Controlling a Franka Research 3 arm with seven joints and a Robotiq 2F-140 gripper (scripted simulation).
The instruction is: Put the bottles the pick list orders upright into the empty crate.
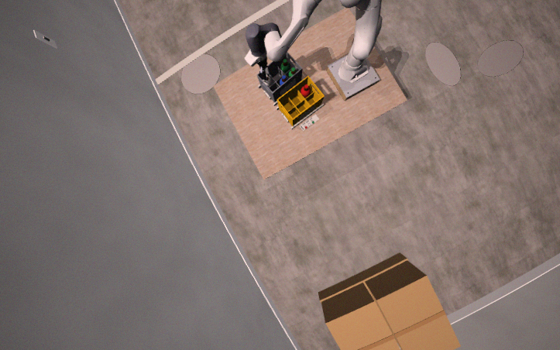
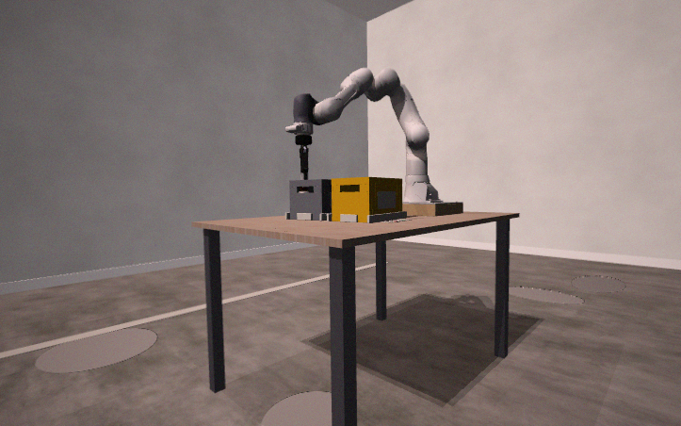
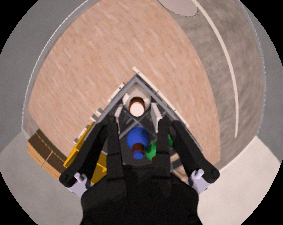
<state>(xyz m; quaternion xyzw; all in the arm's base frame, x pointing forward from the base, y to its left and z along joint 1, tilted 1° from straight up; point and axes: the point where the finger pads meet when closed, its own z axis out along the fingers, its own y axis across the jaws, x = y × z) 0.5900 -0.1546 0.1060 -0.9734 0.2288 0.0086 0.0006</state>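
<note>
Now: hand 1 cm short of the white bottle and 9 cm above it. The rest, counted from my hand: blue bottle: 11 cm behind, 6 cm to the left, 9 cm below; then red bottle: 23 cm behind, 18 cm to the left, 9 cm below; then grey crate: 10 cm behind, 1 cm to the left, 9 cm below.
</note>
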